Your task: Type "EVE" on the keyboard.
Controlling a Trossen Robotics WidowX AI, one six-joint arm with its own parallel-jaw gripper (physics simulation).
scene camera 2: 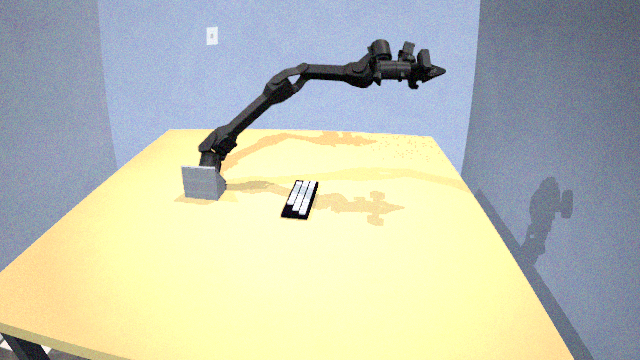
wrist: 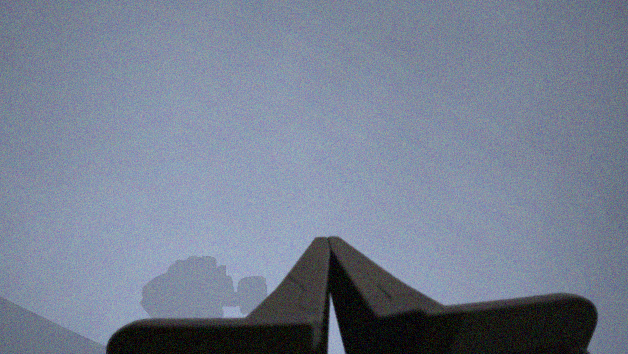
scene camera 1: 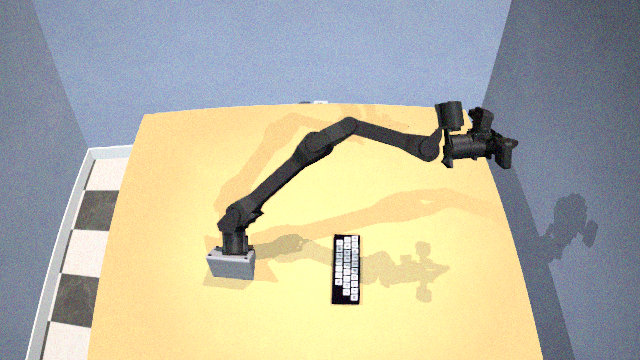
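Seen in the pictures: gripper, fingertip midpoint: [scene camera 2: 445,71] [wrist: 326,247] [scene camera 1: 517,142]; arm's base at its link origin: [scene camera 2: 207,174] [scene camera 1: 234,252].
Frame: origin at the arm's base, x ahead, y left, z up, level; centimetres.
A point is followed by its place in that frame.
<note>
A small black keyboard [scene camera 1: 346,270] @(x 28.7, y -5.0, z -4.2 cm) [scene camera 2: 300,200] @(x 28.9, y -7.5, z -4.2 cm) with white keys in three long rows lies flat on the table, to the right of the arm's base in both scene views. Its key letters are too small and blurred to read. The keyboard does not show in the wrist view. My gripper [scene camera 1: 516,143] @(x 70.4, y 3.0, z 33.1 cm) [scene camera 2: 444,71] @(x 70.4, y 3.0, z 33.1 cm) [wrist: 326,247] @(x 70.4, y 3.0, z 33.1 cm) is shut and empty, its fingertips meeting. It points level at the right-hand wall, high above the table and far beyond the keyboard to the right.
The yellow table [scene camera 1: 200,320] @(x -11.2, y -18.0, z -6.0 cm) [scene camera 2: 250,280] @(x 19.3, y -40.4, z -6.0 cm) carries the arm's grey base [scene camera 1: 231,265] @(x -0.7, y -5.0, z 1.7 cm) [scene camera 2: 201,182] @(x -0.5, y -5.0, z -0.4 cm). The arm is stretched out to the right above the table. The right wall [scene camera 1: 590,100] [scene camera 2: 560,100] [wrist: 310,125] stands beyond the gripper, with the arm's shadow on it.
</note>
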